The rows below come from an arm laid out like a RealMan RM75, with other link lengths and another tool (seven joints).
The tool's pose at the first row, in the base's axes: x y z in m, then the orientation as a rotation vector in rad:
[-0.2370 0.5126 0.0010 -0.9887 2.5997 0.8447]
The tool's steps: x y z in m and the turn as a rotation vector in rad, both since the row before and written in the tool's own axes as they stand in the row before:
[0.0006 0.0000 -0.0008 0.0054 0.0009 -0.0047]
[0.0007 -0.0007 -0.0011 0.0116 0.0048 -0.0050]
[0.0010 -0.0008 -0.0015 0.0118 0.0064 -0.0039]
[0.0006 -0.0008 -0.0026 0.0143 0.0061 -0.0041]
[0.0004 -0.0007 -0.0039 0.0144 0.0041 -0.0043]
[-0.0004 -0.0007 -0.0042 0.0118 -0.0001 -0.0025]
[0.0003 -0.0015 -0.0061 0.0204 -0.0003 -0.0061]
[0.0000 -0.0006 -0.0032 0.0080 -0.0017 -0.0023]
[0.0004 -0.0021 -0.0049 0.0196 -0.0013 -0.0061]
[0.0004 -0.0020 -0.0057 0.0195 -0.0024 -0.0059]
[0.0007 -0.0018 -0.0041 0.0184 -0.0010 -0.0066]
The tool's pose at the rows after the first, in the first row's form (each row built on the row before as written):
[-0.2375 0.5118 0.0014 -0.9936 2.5980 0.8359]
[-0.2376 0.5104 0.0017 -0.9998 2.6003 0.8173]
[-0.2378 0.5085 0.0022 -1.0056 2.6046 0.7982]
[-0.2378 0.5062 0.0038 -1.0107 2.6088 0.7756]
[-0.2377 0.5034 0.0066 -1.0147 2.6110 0.7534]
[-0.2371 0.5009 0.0100 -1.0144 2.6105 0.7366]
[-0.2366 0.4965 0.0145 -1.0160 2.6081 0.7072]
[-0.2364 0.4944 0.0170 -1.0155 2.6058 0.6962]
[-0.2356 0.4903 0.0203 -1.0165 2.6022 0.6683]
[-0.2350 0.4859 0.0244 -1.0166 2.5975 0.6411]
[-0.2346 0.4823 0.0271 -1.0186 2.5933 0.6148]

